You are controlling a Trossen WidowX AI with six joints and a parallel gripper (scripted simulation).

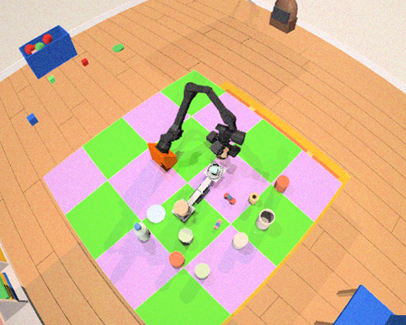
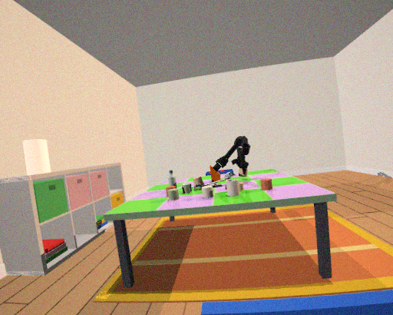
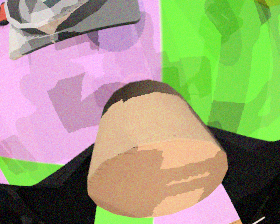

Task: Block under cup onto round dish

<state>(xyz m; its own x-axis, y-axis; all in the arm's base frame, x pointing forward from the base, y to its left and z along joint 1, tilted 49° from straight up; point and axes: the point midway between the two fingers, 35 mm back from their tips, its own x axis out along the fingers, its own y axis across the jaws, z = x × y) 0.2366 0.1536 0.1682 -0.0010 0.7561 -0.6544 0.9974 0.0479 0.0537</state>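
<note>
The grey block is 50 mm ahead of my gripper tip, 120 mm to the right of it and 20 mm above it. From my gripper tip the other things lie so: toy car: 190 mm ahead, 160 mm to the right, 60 mm below; tan cup: 20 mm to the left, 10 mm above; small grey balance: 60 mm ahead, 240 mm to the right, 50 mm below.
</note>
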